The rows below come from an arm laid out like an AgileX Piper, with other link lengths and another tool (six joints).
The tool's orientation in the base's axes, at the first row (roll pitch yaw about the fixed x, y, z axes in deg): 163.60 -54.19 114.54
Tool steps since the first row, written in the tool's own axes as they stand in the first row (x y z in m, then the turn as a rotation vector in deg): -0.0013 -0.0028 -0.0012 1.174 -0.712 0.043; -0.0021 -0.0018 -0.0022 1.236 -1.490 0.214; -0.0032 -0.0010 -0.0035 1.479 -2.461 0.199; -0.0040 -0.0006 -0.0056 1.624 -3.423 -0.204; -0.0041 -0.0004 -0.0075 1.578 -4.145 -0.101
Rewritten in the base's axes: -0.0023 -0.0022 -0.0008 -0.977 0.525 0.810; -0.0011 -0.0033 -0.0008 -1.756 0.551 0.636; 0.0000 -0.0048 -0.0008 -2.754 0.483 0.681; 0.0008 -0.0069 -0.0002 -3.694 0.045 0.866; 0.0011 -0.0084 0.0008 -4.388 -0.032 0.652
